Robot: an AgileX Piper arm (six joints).
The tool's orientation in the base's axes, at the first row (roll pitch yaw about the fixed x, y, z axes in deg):
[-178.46 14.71 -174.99]
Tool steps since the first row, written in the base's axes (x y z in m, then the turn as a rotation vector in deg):
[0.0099 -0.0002 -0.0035 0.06 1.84 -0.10]
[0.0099 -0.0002 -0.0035 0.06 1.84 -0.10]
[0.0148 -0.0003 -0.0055 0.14 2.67 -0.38]
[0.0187 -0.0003 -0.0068 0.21 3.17 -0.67]
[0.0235 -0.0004 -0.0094 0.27 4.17 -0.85]
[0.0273 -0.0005 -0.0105 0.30 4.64 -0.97]
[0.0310 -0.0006 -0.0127 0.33 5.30 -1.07]
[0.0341 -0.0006 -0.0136 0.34 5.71 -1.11]
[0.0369 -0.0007 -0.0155 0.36 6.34 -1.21]
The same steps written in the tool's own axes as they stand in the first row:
[-0.0086 -0.0009 0.0059 -0.19 1.83 0.10]
[-0.0086 -0.0009 0.0059 -0.19 1.83 0.10]
[-0.0128 -0.0013 0.0091 -0.26 2.66 0.39]
[-0.0163 -0.0016 0.0113 -0.30 3.16 0.69]
[-0.0202 -0.0020 0.0151 -0.40 4.16 0.87]
[-0.0236 -0.0024 0.0171 -0.43 4.62 0.99]
[-0.0266 -0.0028 0.0202 -0.49 5.28 1.09]
[-0.0294 -0.0030 0.0219 -0.53 5.69 1.13]
[-0.0316 -0.0033 0.0244 -0.58 6.32 1.23]

